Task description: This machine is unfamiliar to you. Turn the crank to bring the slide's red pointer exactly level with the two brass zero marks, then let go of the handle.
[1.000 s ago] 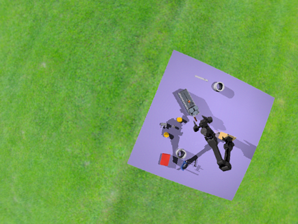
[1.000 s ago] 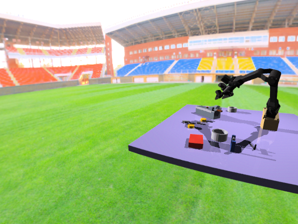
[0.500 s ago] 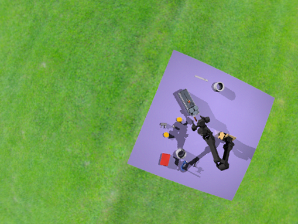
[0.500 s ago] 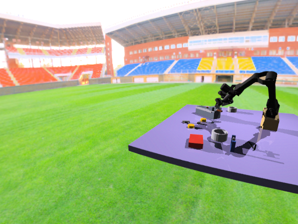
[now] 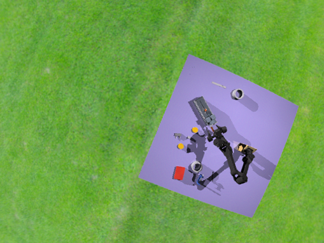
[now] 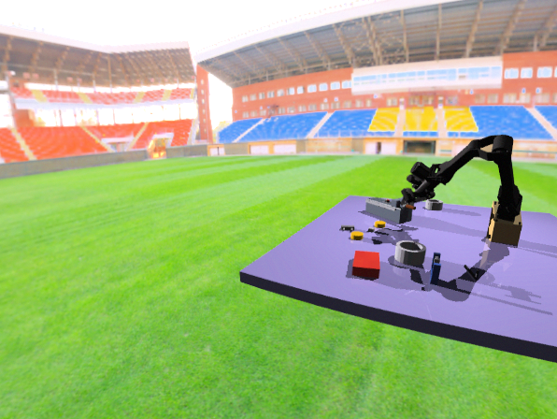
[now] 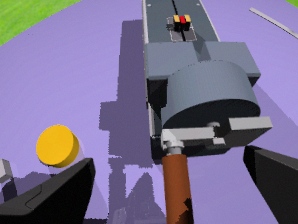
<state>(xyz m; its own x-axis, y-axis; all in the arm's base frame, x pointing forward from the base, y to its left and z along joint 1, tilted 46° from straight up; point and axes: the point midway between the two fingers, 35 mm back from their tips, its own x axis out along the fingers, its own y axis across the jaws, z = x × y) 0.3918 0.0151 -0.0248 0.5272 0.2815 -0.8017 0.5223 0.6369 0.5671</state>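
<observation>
Right now my gripper tip is 20 mm past the brown crank handle, 10 mm to the right of it and 10 mm above it. Also, from my gripper tip: red pointer (120 mm ahead, 110 mm to the right, 20 mm below); white bar (100 mm ahead, 410 mm to the right, 110 mm below); small grey bracket (220 mm ahead, 210 mm to the left, 100 mm below).
</observation>
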